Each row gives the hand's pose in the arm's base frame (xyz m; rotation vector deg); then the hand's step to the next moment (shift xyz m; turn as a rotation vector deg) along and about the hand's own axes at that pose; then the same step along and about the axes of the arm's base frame.
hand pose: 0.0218 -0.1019 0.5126 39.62 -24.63 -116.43
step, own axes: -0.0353 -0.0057 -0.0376 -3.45 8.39 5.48
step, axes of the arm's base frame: 0.0346 0.0320 -0.0218 3.56 -1.24 9.90
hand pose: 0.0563 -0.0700 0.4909 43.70 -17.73 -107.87
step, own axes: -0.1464 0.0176 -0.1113 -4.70 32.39 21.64
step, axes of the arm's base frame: 0.1217 0.1372 -0.0223 11.19 -12.53 35.46
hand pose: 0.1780 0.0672 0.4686 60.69 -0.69 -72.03
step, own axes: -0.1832 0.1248 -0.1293 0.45 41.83 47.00
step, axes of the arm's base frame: 0.0956 0.2138 0.1048 6.66 -33.32 52.96
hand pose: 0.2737 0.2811 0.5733 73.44 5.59 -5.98
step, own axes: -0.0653 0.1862 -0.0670 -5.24 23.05 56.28
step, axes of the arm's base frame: -0.0411 0.1182 0.1666 -1.33 -47.38 38.47
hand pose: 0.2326 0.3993 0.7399 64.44 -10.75 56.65
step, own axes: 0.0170 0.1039 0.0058 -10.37 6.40 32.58
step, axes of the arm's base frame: -0.0651 0.0128 0.0819 0.10 -32.12 13.36
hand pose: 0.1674 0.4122 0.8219 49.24 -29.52 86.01
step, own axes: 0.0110 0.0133 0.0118 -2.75 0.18 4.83
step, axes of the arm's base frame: -0.0100 -0.0036 0.0180 0.71 -5.44 0.92
